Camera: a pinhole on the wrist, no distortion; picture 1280 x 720 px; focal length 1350.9 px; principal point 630.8 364.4 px. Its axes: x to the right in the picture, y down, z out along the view. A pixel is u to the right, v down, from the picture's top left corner.
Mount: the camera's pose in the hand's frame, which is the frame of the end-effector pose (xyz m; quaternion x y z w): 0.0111 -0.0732 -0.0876 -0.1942 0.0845 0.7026 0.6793
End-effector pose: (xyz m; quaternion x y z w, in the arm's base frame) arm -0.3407 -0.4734 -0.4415 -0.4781 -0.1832 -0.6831 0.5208
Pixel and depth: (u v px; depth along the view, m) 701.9 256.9 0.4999
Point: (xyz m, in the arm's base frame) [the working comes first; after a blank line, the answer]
In the camera's frame: 0.0263 -0.0398 0.4999

-0.0444 -0.2429 -0.3289
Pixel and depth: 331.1 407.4 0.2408
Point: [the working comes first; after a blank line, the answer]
In the camera's frame: -0.0534 0.0077 0.2408

-0.2981 -0.3298 -0.3910
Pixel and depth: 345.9 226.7 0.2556
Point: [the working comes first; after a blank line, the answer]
In the camera's frame: -0.0539 -0.0261 0.2556

-0.2830 -0.3353 -0.3579
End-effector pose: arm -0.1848 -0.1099 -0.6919 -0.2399 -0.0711 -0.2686 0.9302
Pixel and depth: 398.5 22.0 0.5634
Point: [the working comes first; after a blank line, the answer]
In the camera's frame: -0.0969 -0.1428 0.5634

-0.0999 0.1409 -0.2777
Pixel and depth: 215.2 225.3 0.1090
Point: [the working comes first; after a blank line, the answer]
In the camera's frame: -0.0335 -0.0112 0.1090

-0.2136 -0.1452 -0.6424
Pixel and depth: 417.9 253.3 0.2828
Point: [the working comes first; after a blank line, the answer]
In the camera's frame: -0.0446 -0.0233 0.2828

-0.1969 -0.0161 -0.5261
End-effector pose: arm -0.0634 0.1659 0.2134 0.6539 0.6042 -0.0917 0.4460
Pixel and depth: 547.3 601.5 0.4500
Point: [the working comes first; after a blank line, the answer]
In the camera's frame: -0.0278 0.0790 0.4500

0.0960 -0.1462 0.1485
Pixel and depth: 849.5 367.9 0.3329
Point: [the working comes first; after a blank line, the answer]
In the camera's frame: 0.0539 0.0009 0.3329

0.0978 0.0142 0.1766
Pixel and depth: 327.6 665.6 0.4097
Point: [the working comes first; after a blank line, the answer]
In the camera's frame: -0.0920 0.0913 0.4097

0.0231 -0.1504 0.1247
